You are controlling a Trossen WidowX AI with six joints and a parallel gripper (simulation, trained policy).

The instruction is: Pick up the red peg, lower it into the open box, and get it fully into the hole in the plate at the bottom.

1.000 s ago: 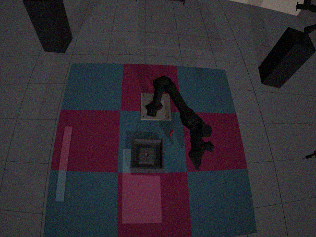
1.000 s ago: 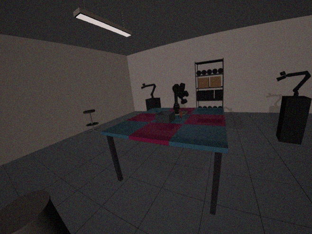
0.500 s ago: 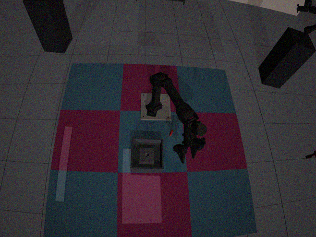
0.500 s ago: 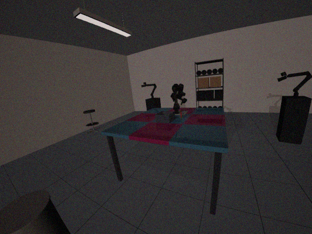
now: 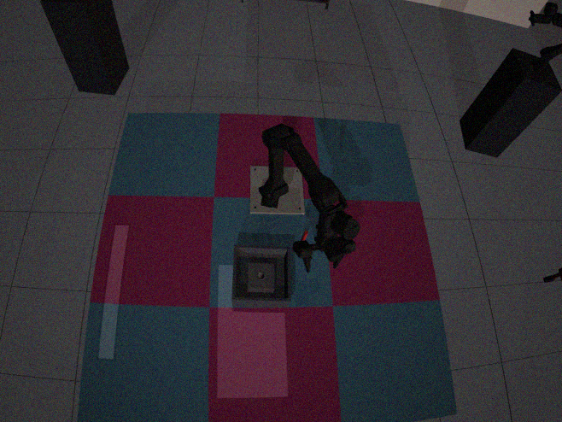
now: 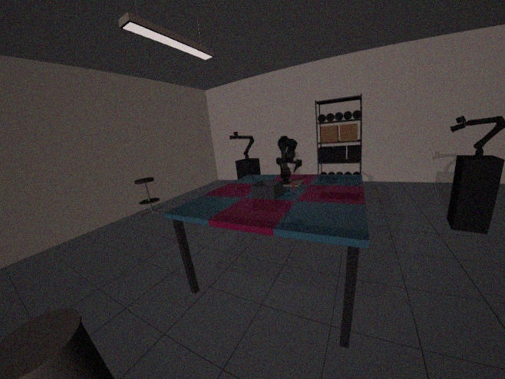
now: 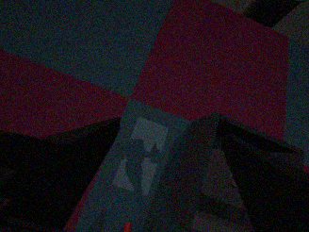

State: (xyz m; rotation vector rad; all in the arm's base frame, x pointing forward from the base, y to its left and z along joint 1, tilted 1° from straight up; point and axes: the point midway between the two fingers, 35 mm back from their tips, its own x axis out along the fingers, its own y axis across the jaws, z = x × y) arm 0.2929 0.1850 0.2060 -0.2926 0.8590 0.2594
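Now: gripper tip 170 mm past the red peg, 150 mm above it and 50 mm to the left of it. The rest, counted from my gripper tip: dark box (180 mm to the right, 160 mm below, 10 mm ahead); then grey plate (180 mm to the right, 140 mm below, 10 mm ahead).
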